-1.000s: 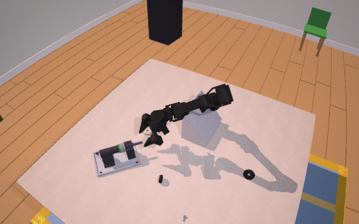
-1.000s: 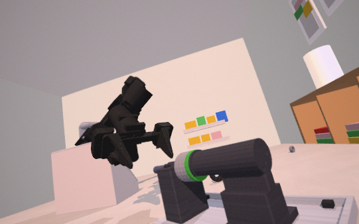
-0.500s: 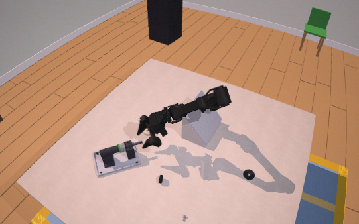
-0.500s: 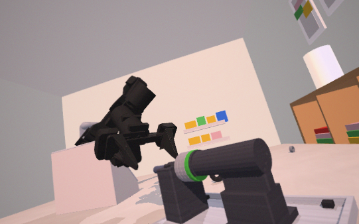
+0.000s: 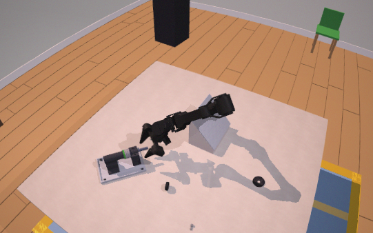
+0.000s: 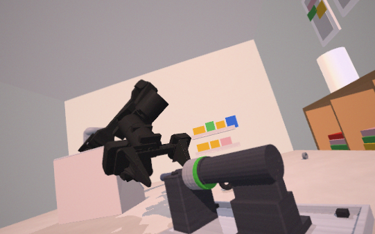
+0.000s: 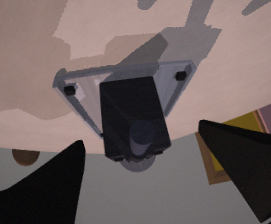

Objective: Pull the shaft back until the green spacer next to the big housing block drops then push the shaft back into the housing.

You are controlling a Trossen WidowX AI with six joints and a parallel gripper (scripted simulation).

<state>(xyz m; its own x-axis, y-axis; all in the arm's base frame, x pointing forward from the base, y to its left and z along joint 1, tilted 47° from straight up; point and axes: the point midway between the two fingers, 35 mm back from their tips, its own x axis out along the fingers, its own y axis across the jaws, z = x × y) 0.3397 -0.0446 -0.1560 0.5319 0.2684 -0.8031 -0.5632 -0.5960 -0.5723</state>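
My gripper tip is now 50 mm short of the shaft and 40 mm to the left of it. Also, from my gripper tip: green spacer (70 mm ahead, 50 mm to the right); dark ring (190 mm to the left, 70 mm ahead, 60 mm below).
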